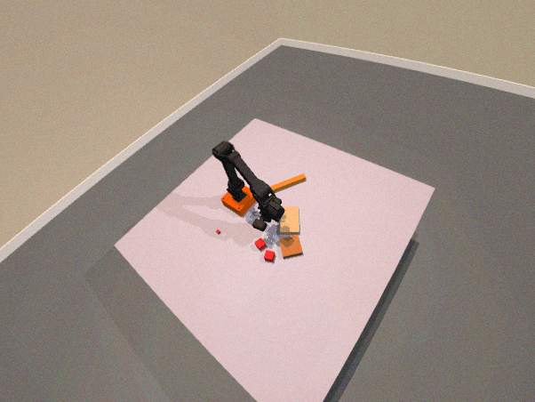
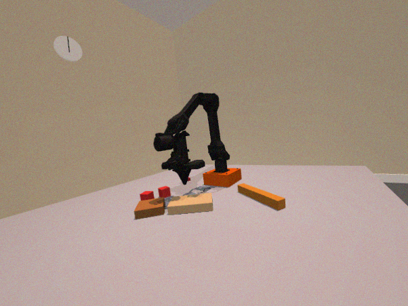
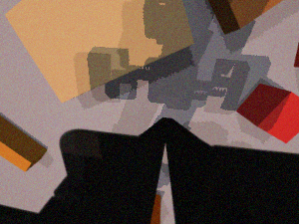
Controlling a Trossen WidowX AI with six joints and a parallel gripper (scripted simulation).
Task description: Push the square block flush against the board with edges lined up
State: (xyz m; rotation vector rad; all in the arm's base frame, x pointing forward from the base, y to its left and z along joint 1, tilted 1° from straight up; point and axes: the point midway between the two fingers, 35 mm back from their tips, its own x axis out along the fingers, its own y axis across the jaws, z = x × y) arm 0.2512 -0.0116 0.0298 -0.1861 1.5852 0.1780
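Now: the tan board 9 cm to the left of my gripper tip, 5 cm ahead of it and 4 cm below it. The rest, counted from my gripper tip: tiny red cube (21 cm to the right, 20 cm behind, 5 cm below); then long orange bar (27 cm to the left, 12 cm behind, 4 cm below); then orange-brown square block (16 cm ahead, 4 cm below, 2 cm to the right).
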